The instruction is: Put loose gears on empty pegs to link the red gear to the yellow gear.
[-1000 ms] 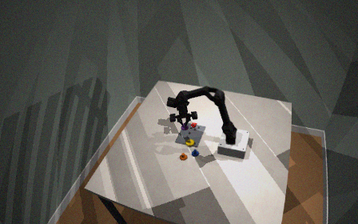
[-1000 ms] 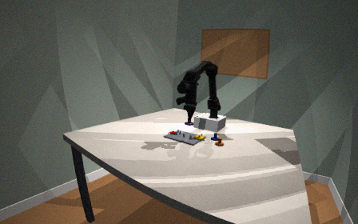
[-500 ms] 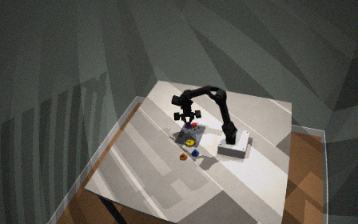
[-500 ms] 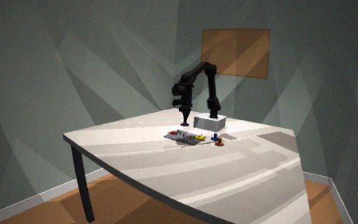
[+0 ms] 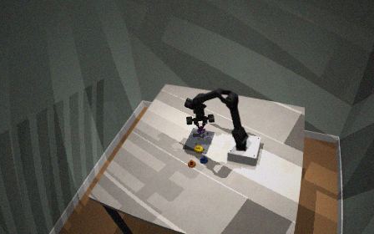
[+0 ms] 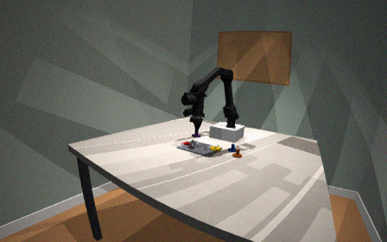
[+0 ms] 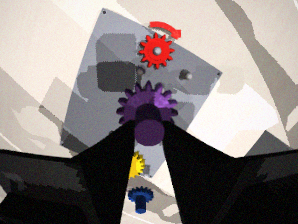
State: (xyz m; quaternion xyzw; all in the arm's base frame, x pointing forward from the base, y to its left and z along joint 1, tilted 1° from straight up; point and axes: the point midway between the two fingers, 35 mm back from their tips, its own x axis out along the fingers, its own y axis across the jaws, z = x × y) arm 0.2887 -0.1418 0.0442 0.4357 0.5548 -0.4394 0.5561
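Now: gripper tip 80 mm above the red gear and 50 mm to the left of it. Also, from my gripper tip: orange gear 250 mm to the left, 80 mm below, 30 mm ahead; blue gear 210 mm to the left, 80 mm below, 50 mm behind; purple gear 10 mm below.
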